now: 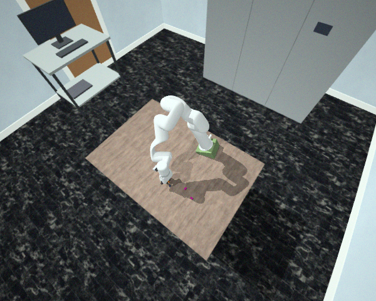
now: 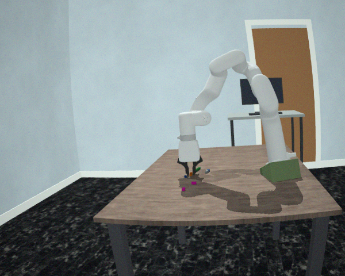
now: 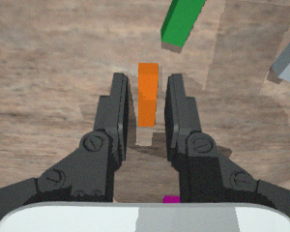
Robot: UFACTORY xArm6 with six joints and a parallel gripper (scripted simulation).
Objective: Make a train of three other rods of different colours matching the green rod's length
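Now: the orange rod 20 mm below my hand. Also, from my hand: green rod (70 mm to the right, 30 mm behind, 20 mm below); grey rod (80 mm behind, 20 mm to the right, 20 mm below).
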